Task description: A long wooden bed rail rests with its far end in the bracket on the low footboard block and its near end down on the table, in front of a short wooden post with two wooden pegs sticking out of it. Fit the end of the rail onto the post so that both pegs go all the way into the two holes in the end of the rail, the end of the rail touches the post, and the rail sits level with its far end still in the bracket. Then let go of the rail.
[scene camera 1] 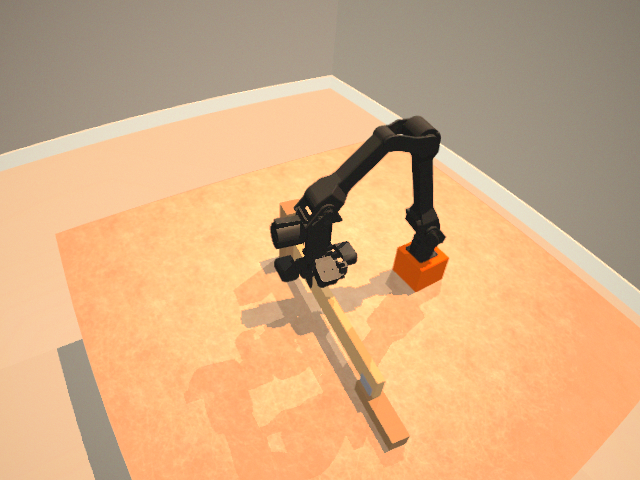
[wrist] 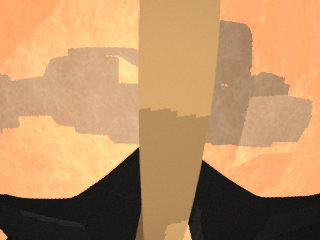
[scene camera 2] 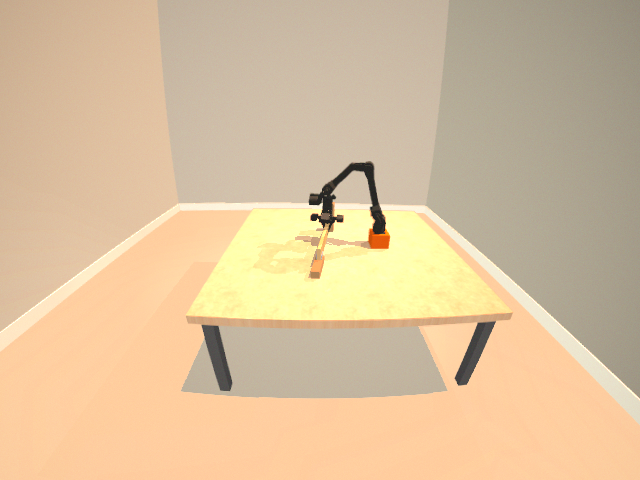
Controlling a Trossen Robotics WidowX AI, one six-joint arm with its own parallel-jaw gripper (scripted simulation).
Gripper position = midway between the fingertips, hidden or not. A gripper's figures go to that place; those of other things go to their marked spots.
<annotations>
The gripper (scene camera 1: 314, 285): 1.14 m from the lens. A long pale wooden rail (scene camera 1: 359, 356): 0.97 m from the lens.
</annotations>
